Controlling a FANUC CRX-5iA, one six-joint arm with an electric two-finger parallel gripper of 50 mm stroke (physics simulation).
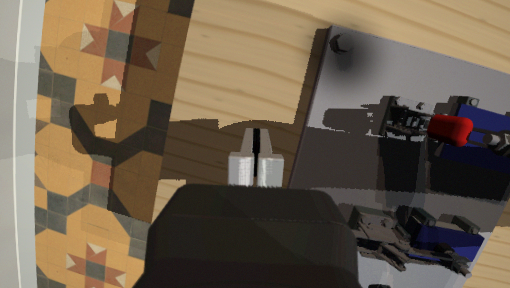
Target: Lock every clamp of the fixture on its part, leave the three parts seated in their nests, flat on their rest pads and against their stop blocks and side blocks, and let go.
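Frame: origin at the arm's base, x back, y right, z up, level; millimetres.
Seen in the pictures: gripper, fingertip midpoint: (256, 143).
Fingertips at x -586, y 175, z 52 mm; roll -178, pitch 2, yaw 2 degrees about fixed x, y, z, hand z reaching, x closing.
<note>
Pixels of each thing's middle, then the offset from my fingertips to it. "pt": a spot on its surface instead. Level surfaces: height alone.
- grey fixture plate at a spot on its surface: (425, 75) pt dx +145, dy +66, dz -51 mm
- upper clamp at a spot on its surface: (407, 119) pt dx +133, dy +25, dz -45 mm
- upper blue part at the middle of its body: (489, 141) dx +215, dy +14, dz -40 mm
- metal spindle at the middle of its body: (506, 143) dx +143, dy +23, dz +40 mm
- second clamp at a spot on its surface: (377, 224) pt dx +121, dy -74, dz -32 mm
- bolt head at a spot on its surface: (341, 43) pt dx +63, dy +82, dz -44 mm
- wooden table at its surface level: dz -66 mm
My gripper (256, 143) is shut and empty, left of the grey fixture plate (425, 75). The upper clamp (407, 119) has its red handle (450, 130) pointing right, towards the upper blue part (484, 118). A metal spindle (496, 140) shows over that part, which is cut off by the right edge. A second clamp (377, 224) stands lower on the plate, its arm reaching right across another blue part (425, 241); its handle is hidden behind the gripper body. Small blocks (469, 101) (465, 224) stand along the parts' upper edges. The third part does not show. Seating contact cannot be judged.
A bolt head (341, 43) sits at the plate's upper left corner. The wooden table (240, 60) surrounds the plate, with its left edge near my gripper. Patterned floor tiles (65, 165) and a pale wall (15, 150) lie beyond. Dark shadows cross the table and plate.
</note>
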